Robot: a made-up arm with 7 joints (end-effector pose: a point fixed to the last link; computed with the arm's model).
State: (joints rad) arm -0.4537 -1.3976 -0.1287 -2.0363 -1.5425 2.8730 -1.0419
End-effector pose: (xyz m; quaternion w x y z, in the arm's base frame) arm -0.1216 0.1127 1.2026 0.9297 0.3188 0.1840 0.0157
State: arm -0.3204 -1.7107 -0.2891 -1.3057 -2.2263 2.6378 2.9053
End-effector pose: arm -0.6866 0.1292 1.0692 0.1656 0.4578 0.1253 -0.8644
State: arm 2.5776 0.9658 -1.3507 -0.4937 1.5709 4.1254 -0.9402
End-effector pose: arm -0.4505 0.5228 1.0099 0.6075 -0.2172 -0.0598 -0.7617
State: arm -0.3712 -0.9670 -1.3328 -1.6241 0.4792 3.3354 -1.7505
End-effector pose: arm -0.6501 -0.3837 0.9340 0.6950 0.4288 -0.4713 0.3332
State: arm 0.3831 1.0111 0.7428 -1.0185 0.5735 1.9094 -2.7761
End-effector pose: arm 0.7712 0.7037 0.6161 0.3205 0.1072 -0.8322 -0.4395
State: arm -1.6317 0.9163 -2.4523 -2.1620 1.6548 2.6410 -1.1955
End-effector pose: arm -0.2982 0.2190 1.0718 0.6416 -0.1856 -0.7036 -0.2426
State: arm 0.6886 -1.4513 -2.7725 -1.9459 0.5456 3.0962 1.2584
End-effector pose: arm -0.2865 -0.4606 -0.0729 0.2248 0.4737 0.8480 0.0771
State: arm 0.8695 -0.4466 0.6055 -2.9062 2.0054 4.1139 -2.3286
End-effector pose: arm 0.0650 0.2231 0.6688 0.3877 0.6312 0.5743 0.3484
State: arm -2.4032 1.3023 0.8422 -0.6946 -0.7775 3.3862 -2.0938
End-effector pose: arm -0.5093 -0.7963 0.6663 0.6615 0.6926 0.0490 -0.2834
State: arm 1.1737 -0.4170 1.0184 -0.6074 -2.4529 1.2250 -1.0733
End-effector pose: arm -0.3440 -0.1051 1.5393 0.4891 0.6119 0.2102 0.5850
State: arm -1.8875 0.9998 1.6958 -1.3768 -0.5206 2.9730 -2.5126
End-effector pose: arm 0.3663 -0.7017 1.0338 0.6726 0.4556 0.5122 0.2787
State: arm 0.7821 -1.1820 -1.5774 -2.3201 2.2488 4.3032 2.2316
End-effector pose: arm 0.1547 -0.4568 0.5525 0.1279 -0.9212 -0.3360 -0.1488
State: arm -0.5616 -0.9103 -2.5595 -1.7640 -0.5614 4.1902 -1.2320
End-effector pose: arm -0.7216 0.0823 0.5007 0.6976 0.4134 -0.4953 -0.3117
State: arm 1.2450 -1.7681 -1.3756 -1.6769 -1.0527 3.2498 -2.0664
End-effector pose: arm 0.3617 -0.7331 0.6371 0.5983 0.5202 0.2909 0.5356
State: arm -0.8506 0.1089 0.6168 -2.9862 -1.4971 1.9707 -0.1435
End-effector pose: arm 0.2974 -0.0032 0.2974 0.2989 0.6615 0.5360 -0.4309
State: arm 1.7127 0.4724 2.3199 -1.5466 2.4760 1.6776 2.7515
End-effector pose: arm -0.5163 -0.2774 1.2175 0.9660 0.0566 0.1780 0.1789
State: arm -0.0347 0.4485 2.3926 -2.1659 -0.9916 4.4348 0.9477
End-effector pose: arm -0.1938 0.3157 0.9606 0.9015 0.0581 -0.4096 0.1274
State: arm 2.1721 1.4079 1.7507 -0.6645 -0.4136 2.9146 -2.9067
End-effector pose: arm -0.7394 0.6602 0.7708 0.4618 0.4829 -0.4375 -0.6017
